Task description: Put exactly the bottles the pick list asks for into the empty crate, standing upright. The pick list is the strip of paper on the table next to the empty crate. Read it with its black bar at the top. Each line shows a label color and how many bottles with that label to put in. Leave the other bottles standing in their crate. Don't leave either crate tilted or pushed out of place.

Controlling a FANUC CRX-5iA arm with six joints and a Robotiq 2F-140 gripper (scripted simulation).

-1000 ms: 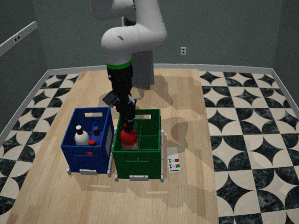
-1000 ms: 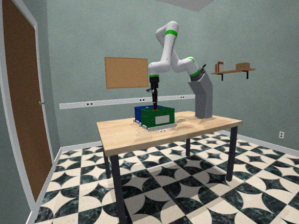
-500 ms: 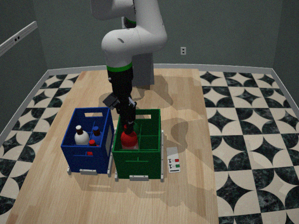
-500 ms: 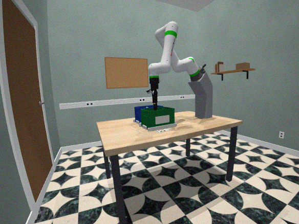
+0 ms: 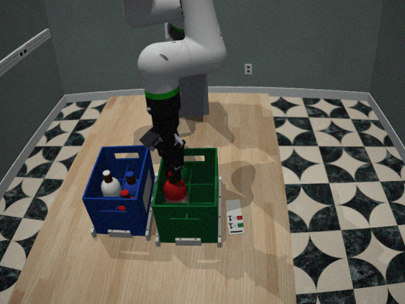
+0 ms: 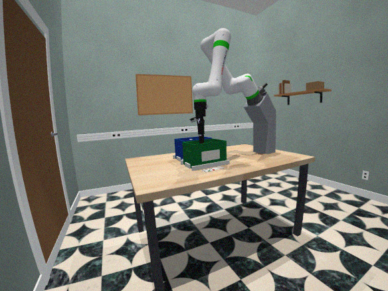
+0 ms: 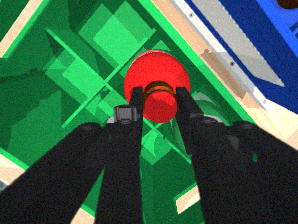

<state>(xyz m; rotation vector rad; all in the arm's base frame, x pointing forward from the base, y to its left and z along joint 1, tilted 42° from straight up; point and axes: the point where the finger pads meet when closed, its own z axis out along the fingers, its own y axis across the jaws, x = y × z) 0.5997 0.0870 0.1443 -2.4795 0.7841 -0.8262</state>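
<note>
Now: the red-label bottle 80 mm below my hand. From my hand the other things lie so: blue bottle: 150 mm to the right, 110 mm below, 20 mm ahead; then green bottle: 110 mm below, 80 mm behind, 20 mm to the right; then green crate: 110 mm below, 40 mm to the left, 10 mm behind.
</note>
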